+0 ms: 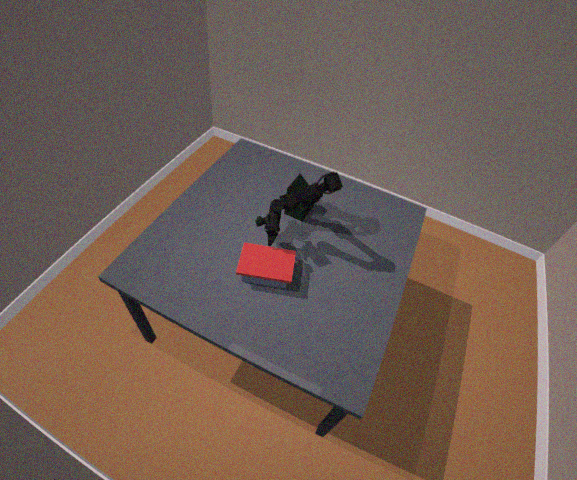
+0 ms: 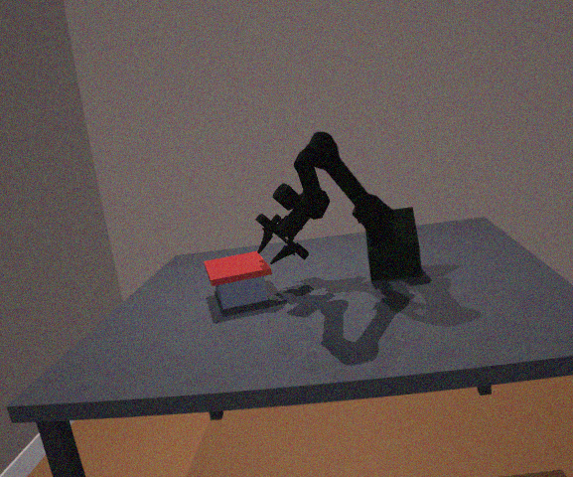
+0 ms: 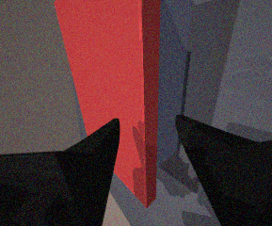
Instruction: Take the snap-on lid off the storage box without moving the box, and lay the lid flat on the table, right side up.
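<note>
Now: gripper tip 8 cm short of the red lid, 4 cm to the right of it and 1 cm above it. From my gripper tip the other things lie so: storage box (8 cm ahead, 5 cm below, 4 cm to the left).
</note>
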